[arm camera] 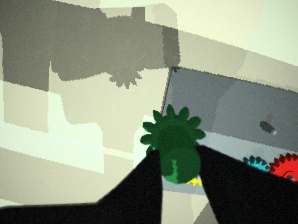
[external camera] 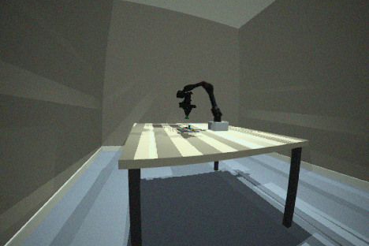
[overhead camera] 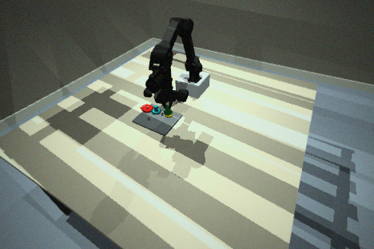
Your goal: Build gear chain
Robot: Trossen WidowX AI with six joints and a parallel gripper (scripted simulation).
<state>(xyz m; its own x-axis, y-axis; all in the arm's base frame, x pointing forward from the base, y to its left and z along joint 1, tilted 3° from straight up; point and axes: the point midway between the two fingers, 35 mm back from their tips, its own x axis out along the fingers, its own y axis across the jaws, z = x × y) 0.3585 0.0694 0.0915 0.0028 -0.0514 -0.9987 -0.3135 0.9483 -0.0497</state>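
My gripper tip is now 150 mm to the left of the teal gear, 130 mm above it and 80 mm past it. Also, from my gripper tip: yellow gear (140 mm below, 90 mm behind, 70 mm to the right); then dark green gear (10 mm below); then red gear (200 mm to the right, 140 mm below, 70 mm behind).
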